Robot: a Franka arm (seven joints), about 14 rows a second.
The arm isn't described. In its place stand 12 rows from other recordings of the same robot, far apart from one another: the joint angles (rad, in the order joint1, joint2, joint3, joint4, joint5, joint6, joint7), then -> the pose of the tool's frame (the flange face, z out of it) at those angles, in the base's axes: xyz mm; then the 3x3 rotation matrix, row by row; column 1 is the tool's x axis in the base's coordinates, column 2 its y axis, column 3 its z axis.
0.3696, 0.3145, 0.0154, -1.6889, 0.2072, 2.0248, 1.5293 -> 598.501 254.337 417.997; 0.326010 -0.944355 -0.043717; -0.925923 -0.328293 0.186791; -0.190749 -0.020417 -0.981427
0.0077, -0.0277, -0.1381, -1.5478, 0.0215, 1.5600, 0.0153 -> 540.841 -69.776 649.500; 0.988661 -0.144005 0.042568; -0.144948 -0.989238 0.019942; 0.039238 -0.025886 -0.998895
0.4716, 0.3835, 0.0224, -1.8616, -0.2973, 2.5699, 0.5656 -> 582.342 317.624 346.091; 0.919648 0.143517 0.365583; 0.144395 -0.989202 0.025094; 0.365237 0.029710 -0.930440
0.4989, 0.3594, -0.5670, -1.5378, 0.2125, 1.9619, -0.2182 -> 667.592 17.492 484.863; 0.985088 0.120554 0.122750; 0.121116 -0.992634 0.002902; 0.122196 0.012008 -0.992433
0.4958, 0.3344, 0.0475, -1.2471, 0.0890, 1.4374, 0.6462 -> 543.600 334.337 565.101; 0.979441 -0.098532 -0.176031; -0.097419 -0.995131 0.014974; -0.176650 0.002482 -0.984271
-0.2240, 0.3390, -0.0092, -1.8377, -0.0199, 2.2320, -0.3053 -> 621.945 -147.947 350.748; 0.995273 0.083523 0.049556; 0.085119 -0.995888 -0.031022; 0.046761 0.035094 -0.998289
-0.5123, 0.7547, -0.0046, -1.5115, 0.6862, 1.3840, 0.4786 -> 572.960 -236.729 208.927; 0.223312 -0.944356 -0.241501; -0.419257 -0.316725 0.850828; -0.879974 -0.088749 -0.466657
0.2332, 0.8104, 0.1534, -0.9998, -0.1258, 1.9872, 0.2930 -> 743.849 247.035 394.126; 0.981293 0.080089 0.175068; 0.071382 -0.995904 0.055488; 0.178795 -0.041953 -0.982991
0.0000, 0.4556, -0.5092, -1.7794, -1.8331, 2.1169, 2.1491 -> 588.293 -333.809 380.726; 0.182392 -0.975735 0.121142; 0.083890 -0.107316 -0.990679; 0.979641 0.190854 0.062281
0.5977, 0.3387, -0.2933, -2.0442, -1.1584, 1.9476, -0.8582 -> 563.179 117.207 289.064; -0.141565 0.951553 0.272957; 0.416003 0.307390 -0.855835; -0.898277 -0.007605 -0.439365
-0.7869, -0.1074, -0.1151, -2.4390, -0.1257, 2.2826, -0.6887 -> 286.769 -367.258 339.594; 0.987625 -0.126205 -0.093107; -0.128185 -0.991628 -0.015578; -0.090362 0.027320 -0.995534
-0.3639, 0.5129, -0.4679, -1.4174, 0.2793, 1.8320, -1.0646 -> 521.385 -453.667 423.069; 0.979635 0.200738 0.004507; 0.200097 -0.977876 0.060997; 0.016652 -0.058853 -0.998128
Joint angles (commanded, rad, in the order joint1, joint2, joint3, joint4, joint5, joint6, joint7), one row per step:
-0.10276, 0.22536, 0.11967, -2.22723, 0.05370, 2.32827, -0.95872
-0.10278, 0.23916, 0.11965, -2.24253, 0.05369, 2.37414, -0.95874
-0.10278, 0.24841, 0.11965, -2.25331, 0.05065, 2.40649, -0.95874
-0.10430, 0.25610, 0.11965, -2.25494, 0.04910, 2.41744, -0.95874
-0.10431, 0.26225, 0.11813, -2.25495, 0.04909, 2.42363, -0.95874
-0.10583, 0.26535, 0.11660, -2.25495, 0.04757, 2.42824, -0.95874
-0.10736, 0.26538, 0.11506, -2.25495, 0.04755, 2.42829, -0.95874
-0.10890, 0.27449, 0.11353, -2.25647, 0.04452, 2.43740, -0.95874
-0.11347, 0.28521, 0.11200, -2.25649, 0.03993, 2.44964, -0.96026
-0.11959, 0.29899, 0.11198, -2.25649, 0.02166, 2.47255, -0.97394
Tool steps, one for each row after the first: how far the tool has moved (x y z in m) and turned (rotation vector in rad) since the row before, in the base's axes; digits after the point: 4 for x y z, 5 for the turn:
-0.0013, -0.0002, -0.0097, -0.00010, -0.01675, -0.00239
-0.0010, -0.0001, -0.0064, -0.00195, -0.01240, 0.00077
0.0000, -0.0008, -0.0038, -0.00045, -0.00170, -0.00088
0.0002, -0.0008, -0.0028, 0.00007, -0.00001, -0.00184
0.0003, -0.0016, -0.0013, -0.00110, -0.00152, -0.00204
0.0000, -0.0016, 0.0000, -0.00041, 0.00002, -0.00300
-0.0004, -0.0016, -0.0047, -0.00150, 0.00145, -0.00102
0.0003, -0.0032, -0.0047, -0.00217, -0.00169, -0.00143
0.0011, -0.0033, -0.0055, -0.00828, -0.01029, 0.02147

